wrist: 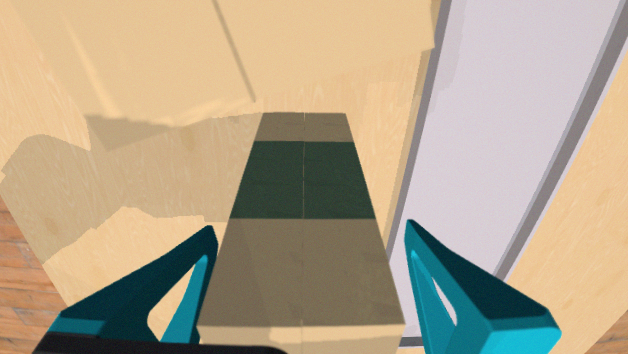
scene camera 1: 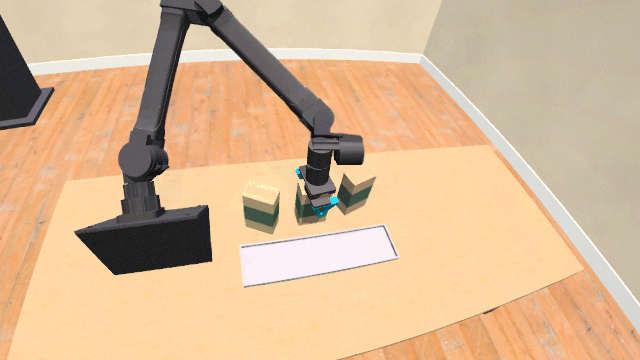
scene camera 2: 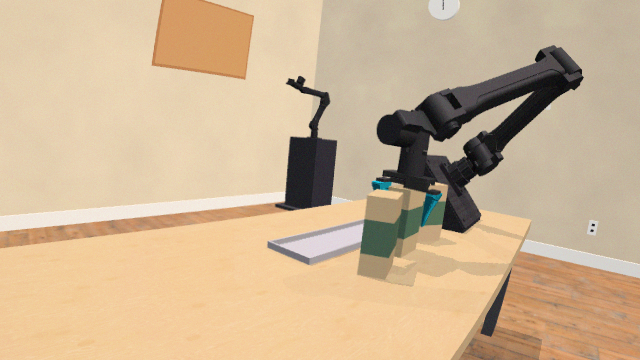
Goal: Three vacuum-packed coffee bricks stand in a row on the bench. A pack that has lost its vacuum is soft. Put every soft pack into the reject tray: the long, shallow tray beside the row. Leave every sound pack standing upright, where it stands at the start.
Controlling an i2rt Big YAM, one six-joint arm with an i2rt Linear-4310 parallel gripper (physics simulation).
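Seen in the pictures: gripper, fingertip midpoint: (wrist: 308, 232) (scene camera 1: 314, 203) (scene camera 2: 401, 221); arm's base, origin of the base link: (scene camera 1: 143, 217) (scene camera 2: 451, 179).
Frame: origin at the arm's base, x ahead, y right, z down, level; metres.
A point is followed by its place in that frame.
Observation:
Three tan packs with green bands stand upright in a row: the left pack (scene camera 1: 261, 212) @(x 0.277, y 0.013, z 0.039 m) (scene camera 2: 437, 215) @(x 0.280, y -0.045, z 0.067 m), the middle pack (scene camera 1: 303, 212) @(x 0.388, y 0.017, z 0.066 m) (scene camera 2: 410, 222) @(x 0.439, y -0.032, z 0.060 m) (wrist: 302, 270) @(x 0.455, y -0.006, z 0.014 m) and the right pack (scene camera 1: 356, 195) @(x 0.542, y 0.008, z 0.046 m) (scene camera 2: 380, 237) @(x 0.592, y -0.038, z 0.058 m). The left pack's top looks mottled in scene camera 1; whether any pack is soft I cannot tell. My gripper (scene camera 1: 311, 205) @(x 0.424, y -0.005, z 0.065 m) (scene camera 2: 406, 222) @(x 0.424, y -0.005, z 0.065 m) (wrist: 308, 232) @(x 0.424, y -0.005, z 0.065 m) is open, pointing down, with its cyan fingers on either side of the middle pack's upper part. Gaps show beside both fingertips in the wrist view. The shallow reject tray (scene camera 1: 320, 257) @(x 0.409, y 0.126, z 0.129 m) (scene camera 2: 320, 245) @(x 0.525, y 0.125, z 0.129 m) (wrist: 520, 120) @(x 0.455, y 0.133, z 0.129 m) holds no pack.
The right pack stands close beside my gripper, on the side away from the arm base (scene camera 1: 150, 245) @(x 0.015, y 0.069, z 0.013 m) (scene camera 2: 460, 210) @(x 0.095, y -0.065, z 0.077 m). A pale, creased surface fills the upper left of the wrist view, seemingly this pack's top. The tray lies close along the row on the bench (scene camera 1: 450, 235) @(x 0.827, y 0.165, z 0.132 m).

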